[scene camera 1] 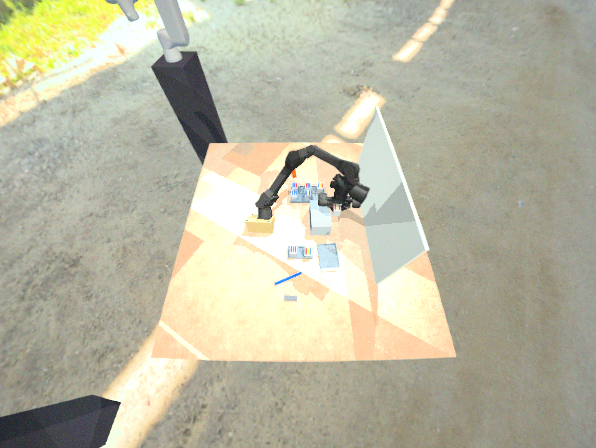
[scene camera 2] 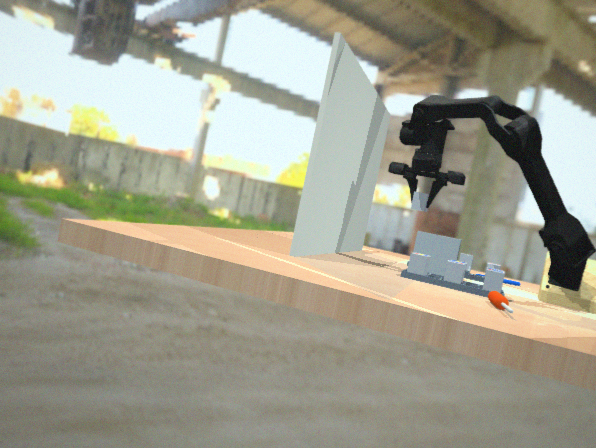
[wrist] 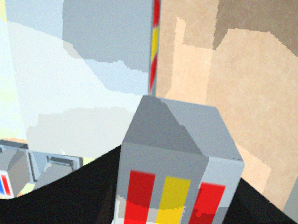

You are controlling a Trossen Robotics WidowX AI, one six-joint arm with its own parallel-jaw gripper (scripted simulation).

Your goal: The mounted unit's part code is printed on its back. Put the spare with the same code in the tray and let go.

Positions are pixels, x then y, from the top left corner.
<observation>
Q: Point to a white panel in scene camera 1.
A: At 395,238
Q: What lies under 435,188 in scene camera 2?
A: My gripper.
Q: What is my gripper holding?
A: A grey spare block.
</observation>
